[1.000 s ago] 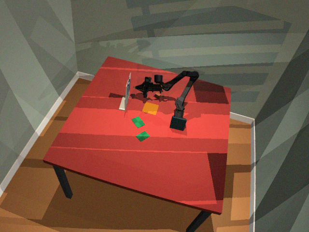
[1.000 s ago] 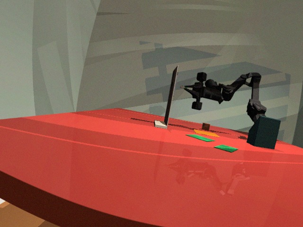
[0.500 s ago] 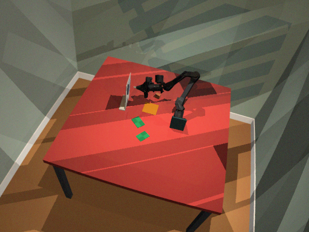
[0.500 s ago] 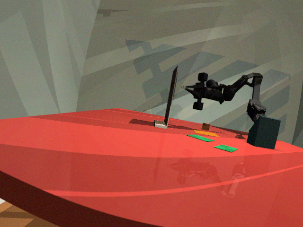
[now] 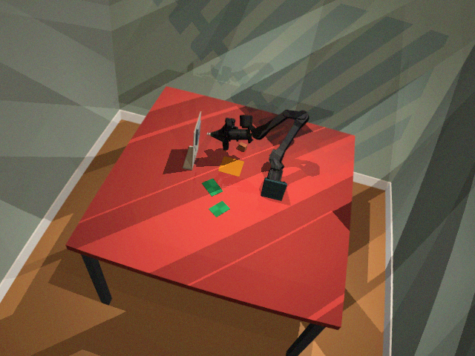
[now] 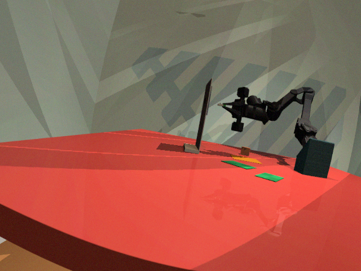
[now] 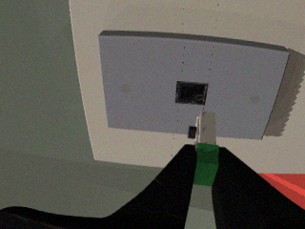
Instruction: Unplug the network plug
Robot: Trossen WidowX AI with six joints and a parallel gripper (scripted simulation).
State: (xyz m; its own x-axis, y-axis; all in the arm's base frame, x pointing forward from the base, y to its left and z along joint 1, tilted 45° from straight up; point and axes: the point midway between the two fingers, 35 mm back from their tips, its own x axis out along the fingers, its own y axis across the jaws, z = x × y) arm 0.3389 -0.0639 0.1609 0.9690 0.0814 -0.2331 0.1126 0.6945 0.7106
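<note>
Right now my gripper tip is 200 mm above the marked square, 130 mm past it and 20 mm to the right of it. Round my gripper tip: upright panel: 80 mm ahead, 70 mm below, 10 mm to the left; network plug: right at my gripper tip.
</note>
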